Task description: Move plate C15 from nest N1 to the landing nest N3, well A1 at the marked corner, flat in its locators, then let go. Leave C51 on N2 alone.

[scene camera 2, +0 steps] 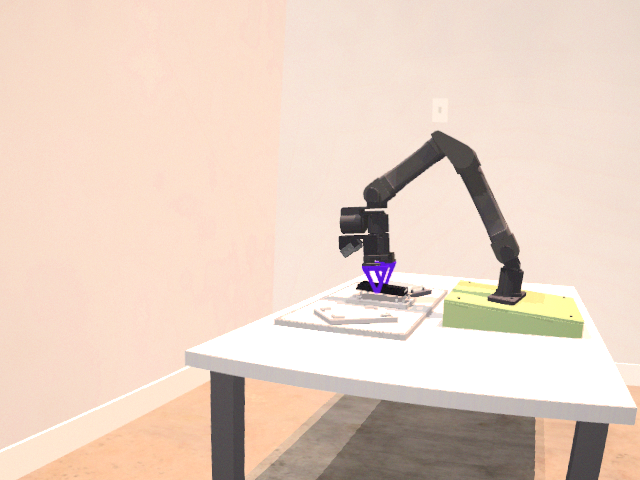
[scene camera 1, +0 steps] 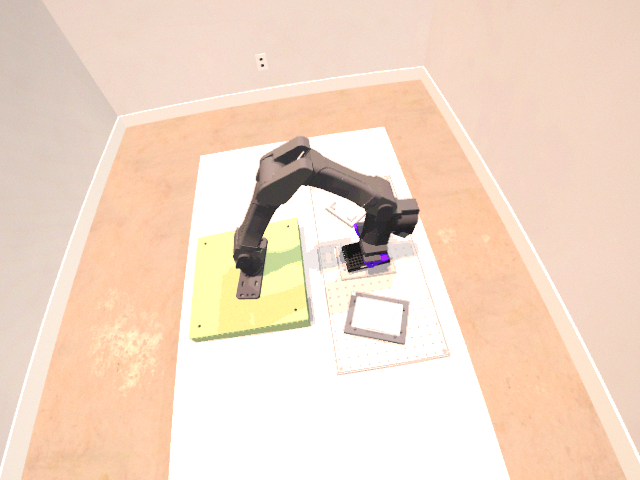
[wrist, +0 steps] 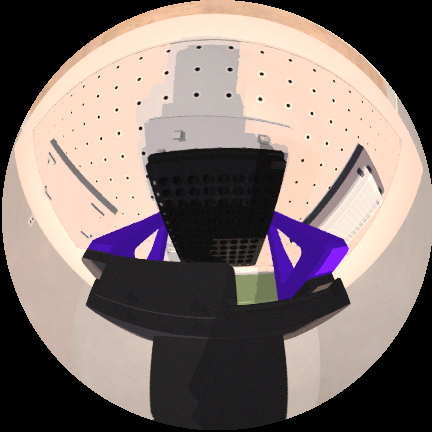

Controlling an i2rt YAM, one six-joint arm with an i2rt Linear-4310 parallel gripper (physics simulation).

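Note:
My gripper (scene camera 1: 372, 258) (scene camera 2: 378, 289) (wrist: 217, 214) has purple fingers and is shut on the two long sides of the black well plate C15 (scene camera 1: 352, 256) (scene camera 2: 395, 289) (wrist: 217, 189). The plate is level and sits at or just above a light nest (scene camera 1: 361, 274) (scene camera 2: 382, 300) (wrist: 217, 135) in the middle of the perforated board (scene camera 1: 392, 350) (scene camera 2: 310, 321) (wrist: 322, 104). I cannot tell whether it touches the nest. Two small locators of that nest show beyond the plate's far edge in the wrist view. The white well plate C51 (scene camera 1: 377, 314) (wrist: 354, 205) lies in a grey-framed nest (scene camera 1: 351, 320) (scene camera 2: 421, 291) apart from my gripper.
A third, pale nest (scene camera 1: 343, 210) (scene camera 2: 356, 313) (wrist: 82, 177) lies turned at an angle on the board's other end, with nothing on it. My arm's base stands on a green block (scene camera 1: 222, 310) (scene camera 2: 496, 317) beside the board. All rests on a white table (scene camera 1: 310, 413) (scene camera 2: 413, 371).

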